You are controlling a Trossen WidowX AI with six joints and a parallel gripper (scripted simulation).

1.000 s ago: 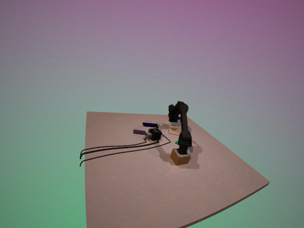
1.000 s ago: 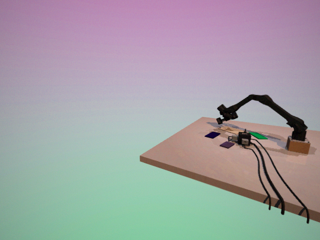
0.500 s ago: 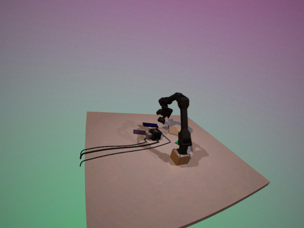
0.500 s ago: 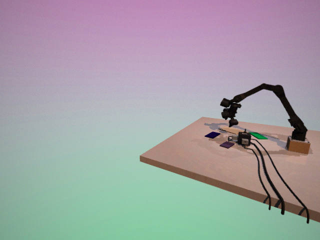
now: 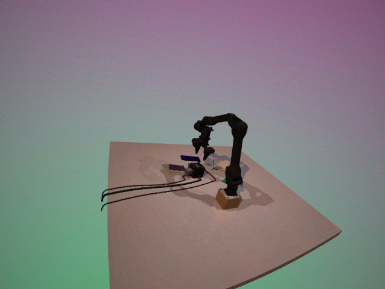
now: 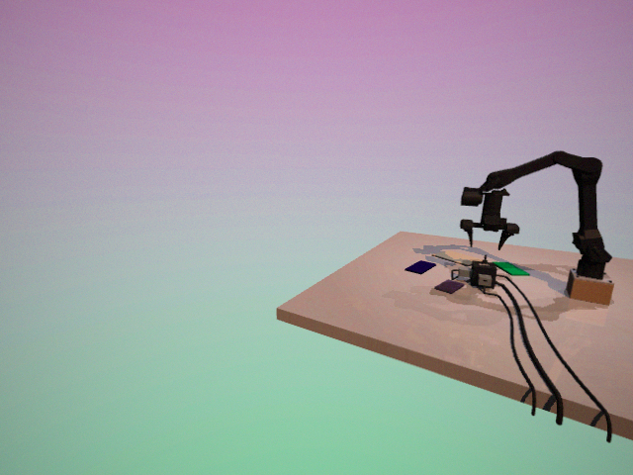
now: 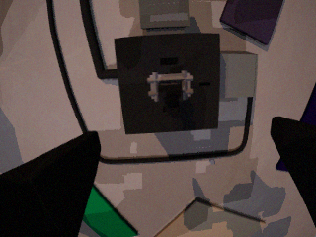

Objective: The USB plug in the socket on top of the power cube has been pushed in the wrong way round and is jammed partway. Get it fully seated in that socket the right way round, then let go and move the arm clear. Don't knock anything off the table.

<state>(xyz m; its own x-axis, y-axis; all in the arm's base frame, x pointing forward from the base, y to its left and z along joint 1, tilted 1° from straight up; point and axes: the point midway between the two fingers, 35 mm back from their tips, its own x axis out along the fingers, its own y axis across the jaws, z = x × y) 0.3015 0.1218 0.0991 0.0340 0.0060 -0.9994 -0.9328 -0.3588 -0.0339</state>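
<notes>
Now: the usb plug 40 mm below my gripper tip and 10 mm behind it. Also, from my gripper tip: beige pad (260 mm to the right, 170 mm ahead, 130 mm below); then green card (250 mm to the right, 130 mm below, 50 mm behind); then dark blue card (240 mm ahead, 130 mm below, 10 mm to the right).
</notes>
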